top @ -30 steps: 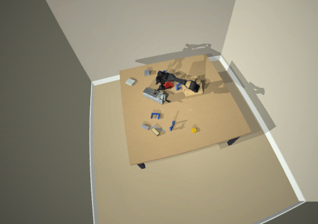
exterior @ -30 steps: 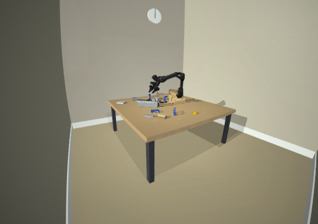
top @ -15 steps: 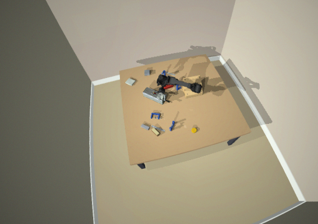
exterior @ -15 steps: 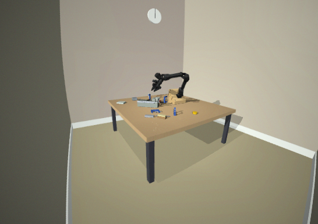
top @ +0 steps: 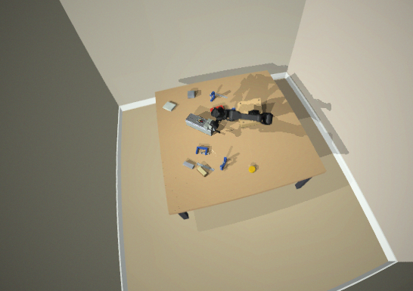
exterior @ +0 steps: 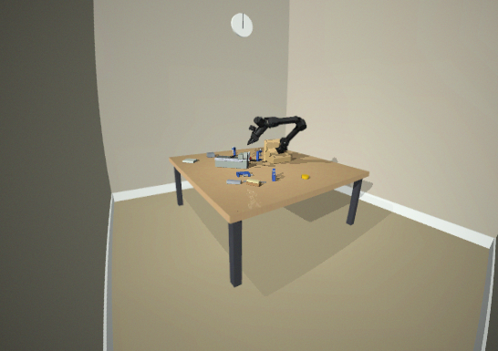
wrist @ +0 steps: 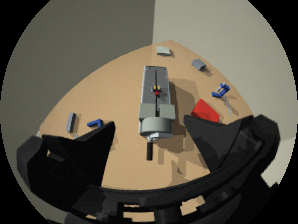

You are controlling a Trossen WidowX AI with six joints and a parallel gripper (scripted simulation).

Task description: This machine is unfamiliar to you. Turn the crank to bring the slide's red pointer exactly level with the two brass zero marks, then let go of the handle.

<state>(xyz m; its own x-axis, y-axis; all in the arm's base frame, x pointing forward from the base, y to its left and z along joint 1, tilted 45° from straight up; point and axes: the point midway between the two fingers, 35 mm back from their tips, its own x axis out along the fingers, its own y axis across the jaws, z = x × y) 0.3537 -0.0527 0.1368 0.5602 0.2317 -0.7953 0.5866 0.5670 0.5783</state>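
The dark crank handle is 130 mm below my gripper tip, 40 mm behind it and 30 mm to the left of it. The rest, counted from my gripper tip: red pointer (110 mm below, 100 mm to the right, 70 mm ahead); then tan block (330 mm to the left, 180 mm below, 170 mm ahead); then yellow disc (410 mm to the left, 220 mm behind, 190 mm below).
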